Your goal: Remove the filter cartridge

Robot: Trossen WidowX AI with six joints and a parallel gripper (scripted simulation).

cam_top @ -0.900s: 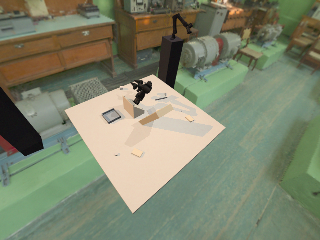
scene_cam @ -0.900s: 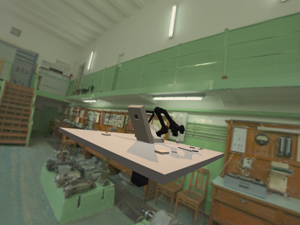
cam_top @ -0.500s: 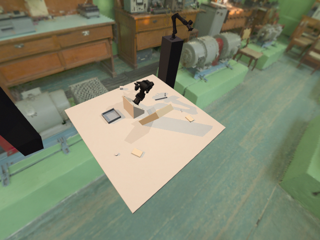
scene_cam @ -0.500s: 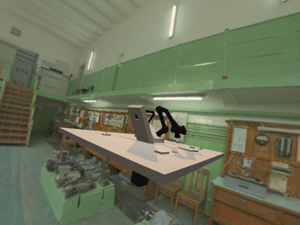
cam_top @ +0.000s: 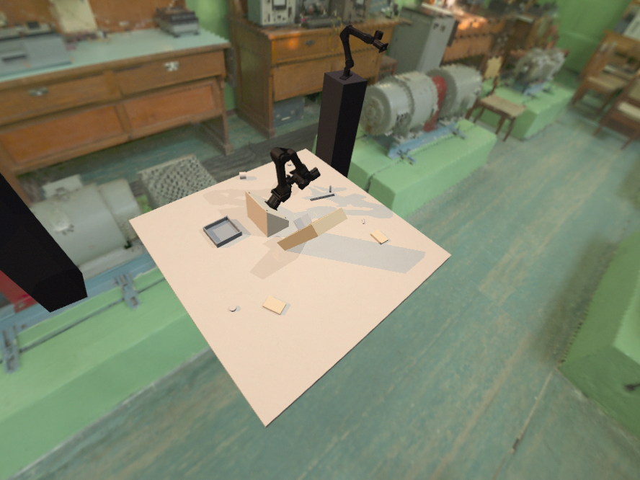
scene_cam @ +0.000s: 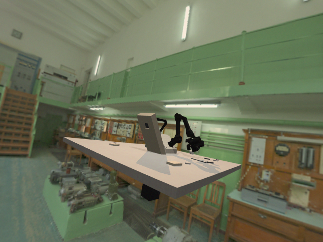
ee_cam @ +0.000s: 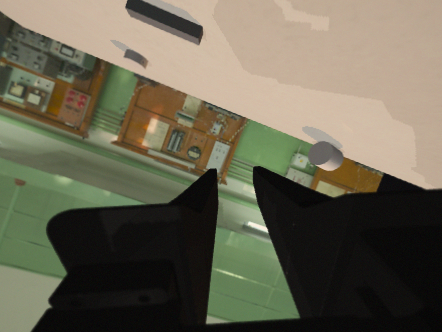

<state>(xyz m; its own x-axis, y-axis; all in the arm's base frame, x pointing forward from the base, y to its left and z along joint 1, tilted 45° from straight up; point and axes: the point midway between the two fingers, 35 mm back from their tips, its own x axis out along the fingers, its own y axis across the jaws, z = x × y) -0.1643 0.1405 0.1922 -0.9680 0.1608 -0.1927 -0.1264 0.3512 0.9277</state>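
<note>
Now: gripper tip 57 cm short of the round filter cartridge, 19 cm to the left of it and 16 cm below it. Round my gripper tip: dark tray: 18 cm ahead, 52 cm to the right, 9 cm below; then tan service panel: 53 cm ahead, 20 cm to the right, 9 cm above; then grey bracket: 47 cm ahead, 20 cm to the right, 7 cm above.
</note>
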